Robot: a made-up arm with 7 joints.
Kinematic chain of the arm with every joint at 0, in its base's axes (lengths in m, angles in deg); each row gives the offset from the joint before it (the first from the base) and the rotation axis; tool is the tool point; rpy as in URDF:
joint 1: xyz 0 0 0 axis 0.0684 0.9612 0.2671
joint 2: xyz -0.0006 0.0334 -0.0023 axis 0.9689 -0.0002 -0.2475
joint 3: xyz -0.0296 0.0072 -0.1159 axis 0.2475 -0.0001 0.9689
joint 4: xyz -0.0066 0 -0.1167 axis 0.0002 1 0
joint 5: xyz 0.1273 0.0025 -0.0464 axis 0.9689 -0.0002 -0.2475
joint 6: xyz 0.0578 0 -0.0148 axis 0.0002 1 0
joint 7: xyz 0.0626 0 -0.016 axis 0.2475 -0.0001 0.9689
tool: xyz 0 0 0 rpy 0 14.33 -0.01
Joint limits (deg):
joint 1: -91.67..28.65
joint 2: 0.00..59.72
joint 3: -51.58..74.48
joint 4: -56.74..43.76
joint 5: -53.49..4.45
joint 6: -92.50..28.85
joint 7: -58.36..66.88
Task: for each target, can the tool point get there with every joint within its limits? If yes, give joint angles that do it. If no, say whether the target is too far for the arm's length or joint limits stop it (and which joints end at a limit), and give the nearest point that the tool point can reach.
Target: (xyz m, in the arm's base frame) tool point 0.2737 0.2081 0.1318
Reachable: yes | joints -78.49 25.06 38.61 5.69 -33.58 -61.48 -22.97
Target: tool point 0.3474 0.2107 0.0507
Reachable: yes | joints -62.97 22.75 33.30 9.65 -47.42 -31.02 -19.58
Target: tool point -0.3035 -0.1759 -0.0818
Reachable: no: joint limits stop it (at a limit: joint 1, joint 2, joint 3, joint 4, joint 5, joint 6) | nearest point -0.1195 -0.1084 -0.3348 | short by 0.320 m
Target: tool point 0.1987 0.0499 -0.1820
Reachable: yes | joints -1.05 41.05 -17.17 -36.25 -23.56 18.30 -12.96
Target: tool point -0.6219 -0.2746 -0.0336
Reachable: no: too far | nearest point -0.2048 -0.1161 -0.3937 | short by 0.573 m
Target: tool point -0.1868 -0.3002 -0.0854
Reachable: no: joint limits stop it (at a limit: joint 1, joint 2, joint 3, joint 5, joint 6) | nearest point 0.0151 -0.1676 -0.2407 | short by 0.287 m
